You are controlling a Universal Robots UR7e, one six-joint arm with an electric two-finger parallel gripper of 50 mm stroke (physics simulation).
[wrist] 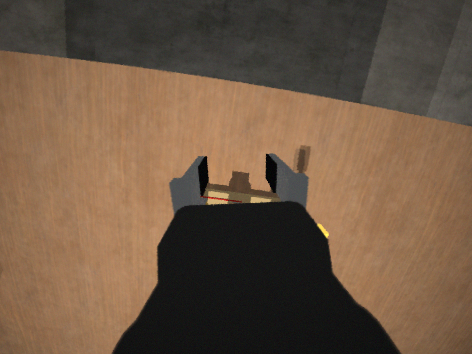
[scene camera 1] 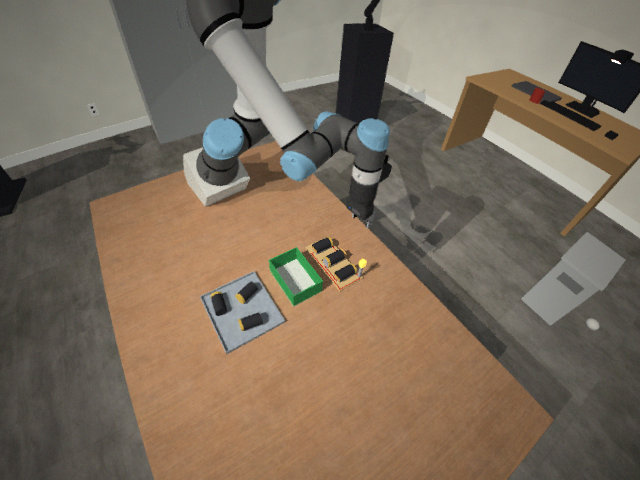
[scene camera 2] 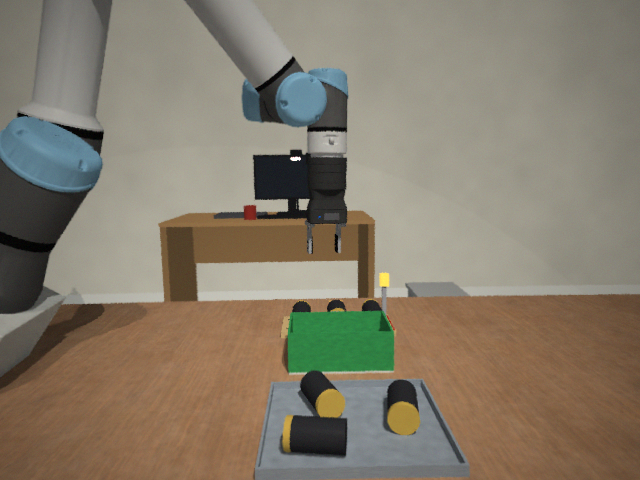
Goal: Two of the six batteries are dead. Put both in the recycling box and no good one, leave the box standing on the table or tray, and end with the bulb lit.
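Frame: origin at the arm's base, x left, y ahead, z down, level; centimetres.
Seen in the pictures: gripper, fingertip midpoint: (wrist: 236, 167) (scene camera 1: 361, 221) (scene camera 2: 323, 252); arm's base, origin of the base link: (scene camera 1: 217, 166).
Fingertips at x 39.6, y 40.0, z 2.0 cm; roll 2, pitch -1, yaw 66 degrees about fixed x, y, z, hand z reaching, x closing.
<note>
Offsets run from my fingertips to a thing's middle. Level surfaces: height alone.
My gripper (scene camera 1: 360, 221) (scene camera 2: 324, 251) (wrist: 236, 167) is open and empty, pointing down above the far side of the battery holder (scene camera 1: 351, 282) (scene camera 2: 285, 327) (wrist: 218, 197). Three black batteries @[dx -10.6, dy +4.6, dz +9.3 cm] (scene camera 1: 334, 257) (scene camera 2: 336, 305) lie side by side in the holder; the gripper body hides them in the wrist view. The bulb @[dx -5.0, dy +12.6, dz +4.1 cm] (scene camera 1: 362, 263) (scene camera 2: 384, 279) (wrist: 323, 230) on its post is bright yellow. The green recycling box @[dx -24.5, dy +7.3, dz +9.2 cm] (scene camera 1: 308, 297) (scene camera 2: 341, 343) stands upright on the table, with no battery visible inside. Three more batteries @[dx -48.3, dy +9.0, dz +10.2 cm] (scene camera 1: 219, 303) @[dx -39.8, dy +7.8, dz +10.2 cm] (scene camera 1: 247, 292) @[dx -40.7, dy +17.4, dz +10.2 cm] (scene camera 1: 251, 321) (scene camera 2: 314, 435) (scene camera 2: 321, 393) (scene camera 2: 402, 406) lie apart on the grey tray @[dx -42.5, dy +12.0, dz +11.6 cm] (scene camera 1: 232, 338) (scene camera 2: 361, 470).
The box stands between the tray and the holder. The wooden table's @[dz +12.2 cm] (scene camera 1: 387, 372) (scene camera 2: 155, 413) (wrist: 100, 200) far edge runs beyond the holder. A desk (scene camera 1: 558, 131) (scene camera 2: 227, 248) with a monitor (scene camera 1: 599, 74) (scene camera 2: 279, 176) stands away from the table.
</note>
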